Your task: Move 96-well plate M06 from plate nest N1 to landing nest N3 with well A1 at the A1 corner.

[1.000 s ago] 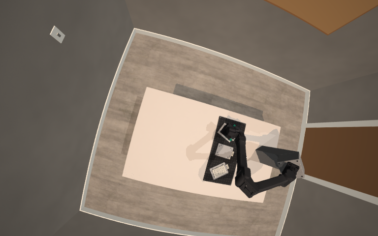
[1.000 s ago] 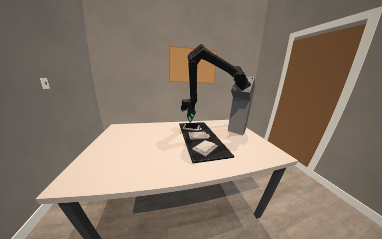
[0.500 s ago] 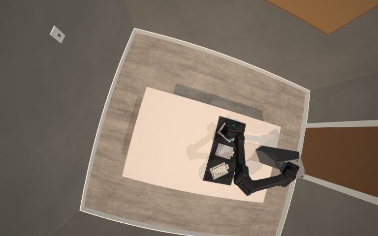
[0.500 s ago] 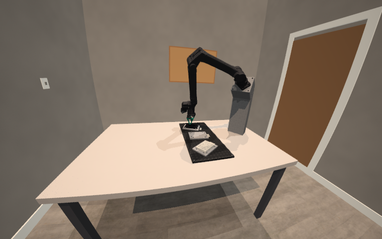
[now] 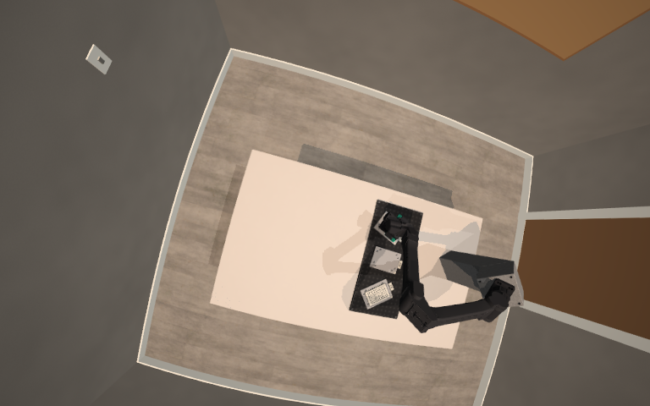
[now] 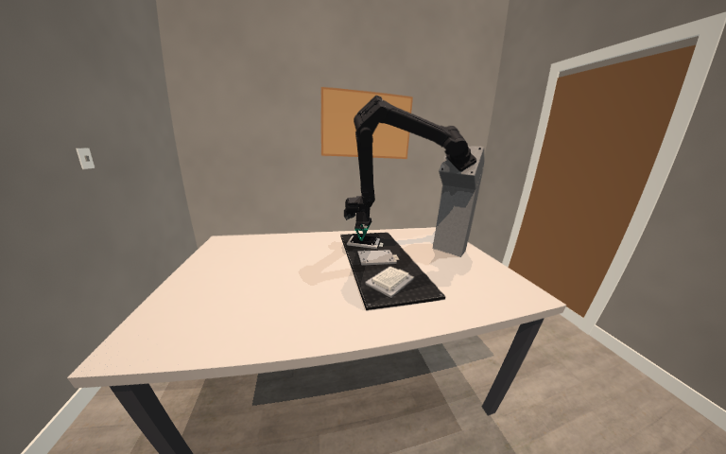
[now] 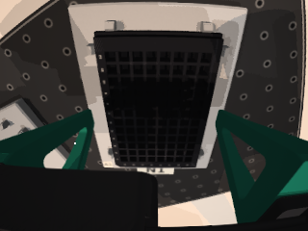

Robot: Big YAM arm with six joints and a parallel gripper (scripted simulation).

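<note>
Right now my hand is 1 cm past the black 96-well plate and 2 cm above it. Round my hand: white 96-well plate: 13 cm behind, 36 cm to the left, 2 cm below.
</note>
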